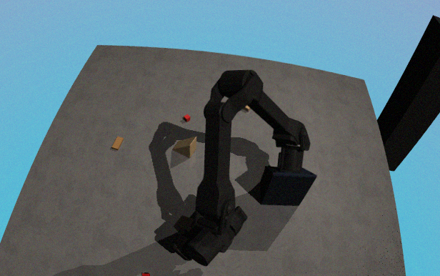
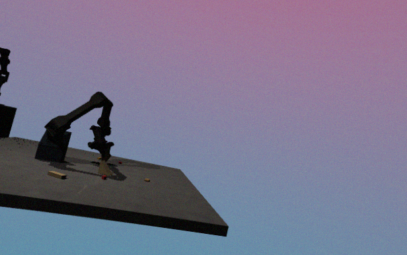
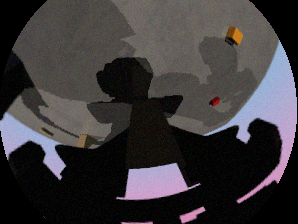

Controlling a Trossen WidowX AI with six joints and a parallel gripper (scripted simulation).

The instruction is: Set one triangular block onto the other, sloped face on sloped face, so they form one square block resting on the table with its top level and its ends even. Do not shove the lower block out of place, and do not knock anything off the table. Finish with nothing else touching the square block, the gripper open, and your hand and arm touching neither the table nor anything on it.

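Now: gripper tip 10 mm below the triangular block. Round my gripper tip: long tan block 520 mm to the right, 100 mm behind, 40 mm below; then small red cube 410 mm to the right, 80 mm ahead, 40 mm below.
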